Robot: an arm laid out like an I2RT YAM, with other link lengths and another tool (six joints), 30 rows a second.
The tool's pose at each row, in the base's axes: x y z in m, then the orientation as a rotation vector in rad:
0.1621, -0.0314, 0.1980, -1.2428, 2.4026, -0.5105
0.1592, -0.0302, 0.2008, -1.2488, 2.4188, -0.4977
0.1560, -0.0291, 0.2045, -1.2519, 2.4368, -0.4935
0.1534, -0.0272, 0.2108, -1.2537, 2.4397, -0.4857
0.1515, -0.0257, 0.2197, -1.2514, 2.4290, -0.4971
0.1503, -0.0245, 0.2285, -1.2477, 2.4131, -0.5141
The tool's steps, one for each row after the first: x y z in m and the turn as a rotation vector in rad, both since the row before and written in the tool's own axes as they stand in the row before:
0.0001, 0.0013, -0.0040, -0.0164, 0.0084, 0.0009
0.0002, 0.0011, -0.0049, -0.0116, 0.0131, 0.0018
-0.0011, 0.0000, -0.0070, -0.0061, -0.0008, 0.0005
-0.0016, -0.0019, -0.0089, 0.0118, -0.0039, -0.0021
-0.0017, -0.0026, -0.0084, 0.0177, -0.0057, -0.0030

